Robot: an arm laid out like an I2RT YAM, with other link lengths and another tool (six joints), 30 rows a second.
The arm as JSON. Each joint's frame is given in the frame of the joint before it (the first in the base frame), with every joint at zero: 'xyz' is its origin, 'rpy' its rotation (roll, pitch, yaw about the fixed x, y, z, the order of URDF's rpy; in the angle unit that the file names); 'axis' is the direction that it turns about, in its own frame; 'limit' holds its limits. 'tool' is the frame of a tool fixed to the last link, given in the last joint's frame.
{
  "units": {
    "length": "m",
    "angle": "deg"
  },
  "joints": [
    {
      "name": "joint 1",
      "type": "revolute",
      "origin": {
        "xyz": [
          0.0,
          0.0,
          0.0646
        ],
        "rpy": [
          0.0,
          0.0,
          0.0
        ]
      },
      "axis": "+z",
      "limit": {
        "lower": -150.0,
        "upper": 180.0
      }
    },
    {
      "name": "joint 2",
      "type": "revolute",
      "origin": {
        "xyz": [
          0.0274,
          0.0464,
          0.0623
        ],
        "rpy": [
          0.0,
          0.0,
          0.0
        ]
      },
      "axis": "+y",
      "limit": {
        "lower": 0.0,
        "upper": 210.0
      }
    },
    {
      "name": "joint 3",
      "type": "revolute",
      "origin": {
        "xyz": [
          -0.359,
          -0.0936,
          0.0
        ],
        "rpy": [
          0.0,
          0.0,
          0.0
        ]
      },
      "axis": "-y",
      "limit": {
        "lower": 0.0,
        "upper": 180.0
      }
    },
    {
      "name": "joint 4",
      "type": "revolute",
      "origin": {
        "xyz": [
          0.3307,
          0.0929,
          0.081
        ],
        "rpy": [
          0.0,
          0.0,
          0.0
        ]
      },
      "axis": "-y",
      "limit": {
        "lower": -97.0,
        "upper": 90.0
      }
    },
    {
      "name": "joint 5",
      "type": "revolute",
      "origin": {
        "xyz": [
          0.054,
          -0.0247,
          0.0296
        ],
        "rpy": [
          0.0,
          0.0,
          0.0
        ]
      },
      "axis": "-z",
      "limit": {
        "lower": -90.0,
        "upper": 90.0
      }
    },
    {
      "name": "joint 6",
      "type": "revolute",
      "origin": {
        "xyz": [
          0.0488,
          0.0,
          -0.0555
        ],
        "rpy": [
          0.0,
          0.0,
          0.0
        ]
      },
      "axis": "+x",
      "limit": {
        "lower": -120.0,
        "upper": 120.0
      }
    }
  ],
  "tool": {
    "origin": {
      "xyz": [
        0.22,
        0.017,
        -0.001
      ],
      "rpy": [
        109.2,
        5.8,
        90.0
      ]
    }
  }
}
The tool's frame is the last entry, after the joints.
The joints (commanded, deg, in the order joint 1, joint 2, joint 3, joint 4, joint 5, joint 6), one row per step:
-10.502 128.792 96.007 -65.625 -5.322 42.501
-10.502 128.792 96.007 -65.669 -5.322 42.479
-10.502 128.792 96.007 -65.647 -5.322 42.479
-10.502 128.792 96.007 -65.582 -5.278 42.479
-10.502 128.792 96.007 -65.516 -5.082 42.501
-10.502 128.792 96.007 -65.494 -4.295 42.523
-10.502 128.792 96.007 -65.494 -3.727 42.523
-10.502 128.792 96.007 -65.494 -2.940 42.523
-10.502 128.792 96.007 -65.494 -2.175 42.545
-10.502 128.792 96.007 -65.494 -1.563 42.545
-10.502 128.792 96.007 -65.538 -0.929 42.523
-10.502 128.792 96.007 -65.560 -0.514 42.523
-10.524 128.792 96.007 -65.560 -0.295 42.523
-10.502 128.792 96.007 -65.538 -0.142 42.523
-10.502 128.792 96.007 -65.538 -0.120 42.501
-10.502 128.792 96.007 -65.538 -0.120 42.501
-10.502 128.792 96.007 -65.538 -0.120 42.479
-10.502 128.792 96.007 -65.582 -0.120 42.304
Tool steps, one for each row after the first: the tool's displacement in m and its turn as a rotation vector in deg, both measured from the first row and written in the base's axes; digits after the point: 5 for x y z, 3 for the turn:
-0.00024 0.00005 0.00005 0.011 0.041 0.022
-0.00012 0.00003 0.00002 0.007 0.019 0.022
0.00019 -0.00024 -0.00007 -0.048 -0.037 0.028
0.00036 -0.00120 -0.00027 -0.253 -0.064 0.035
-0.00025 -0.00482 -0.00077 -1.026 0.059 0.127
-0.00078 -0.00742 -0.00109 -1.578 0.161 0.210
-0.00150 -0.01102 -0.00148 -2.344 0.303 0.324
-0.00220 -0.01453 -0.00181 -3.091 0.443 0.413
-0.00275 -0.01734 -0.00205 -3.687 0.553 0.502
-0.00357 -0.02021 -0.00221 -4.292 0.708 0.617
-0.00406 -0.02210 -0.00230 -4.692 0.805 0.679
-0.00428 -0.02330 -0.00236 -4.905 0.845 0.689
-0.00427 -0.02383 -0.00242 -5.058 0.850 0.732
-0.00430 -0.02393 -0.00242 -5.076 0.853 0.757
-0.00430 -0.02393 -0.00242 -5.076 0.853 0.757
-0.00430 -0.02392 -0.00242 -5.073 0.851 0.779
-0.00457 -0.02384 -0.00237 -5.041 0.881 0.954

